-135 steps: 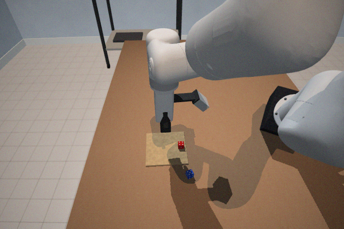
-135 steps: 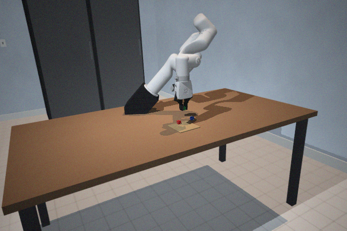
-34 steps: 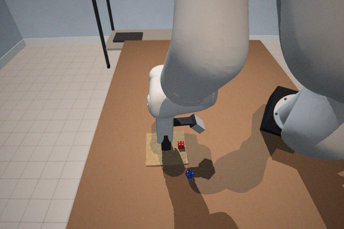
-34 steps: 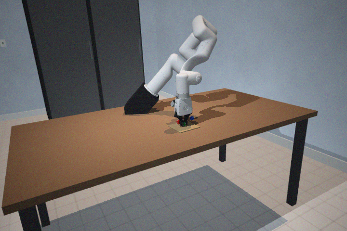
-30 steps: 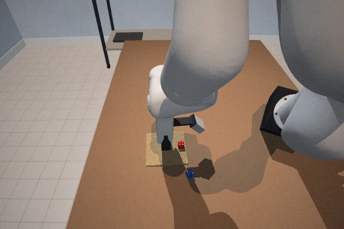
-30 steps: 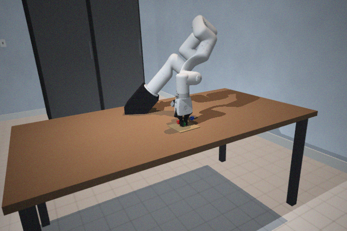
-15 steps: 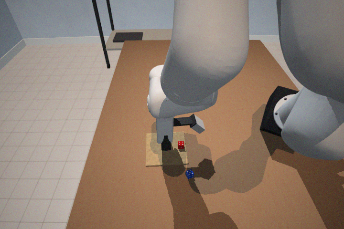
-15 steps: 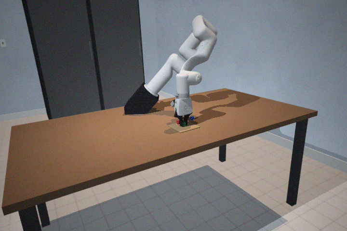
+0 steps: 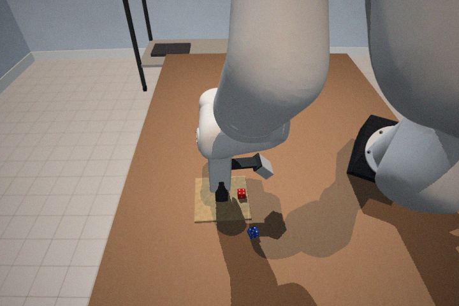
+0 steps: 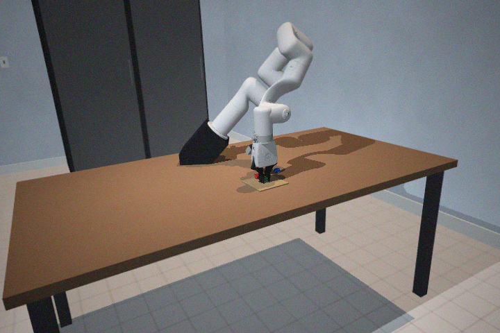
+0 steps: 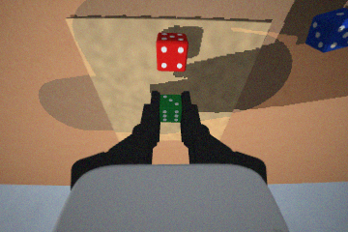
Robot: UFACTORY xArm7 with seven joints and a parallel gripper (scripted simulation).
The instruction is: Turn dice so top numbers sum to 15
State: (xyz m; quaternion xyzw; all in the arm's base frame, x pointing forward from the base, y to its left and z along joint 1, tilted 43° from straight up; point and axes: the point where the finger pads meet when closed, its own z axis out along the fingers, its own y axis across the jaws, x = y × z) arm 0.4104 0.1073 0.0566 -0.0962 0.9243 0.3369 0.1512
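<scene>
Right now my hand is 10 mm above the green die. The rest, counted from my hand: blue die 100 mm behind, 90 mm to the left, 20 mm below; tan mat 30 mm below; red die 50 mm behind, 20 mm to the right, 10 mm below.
</scene>
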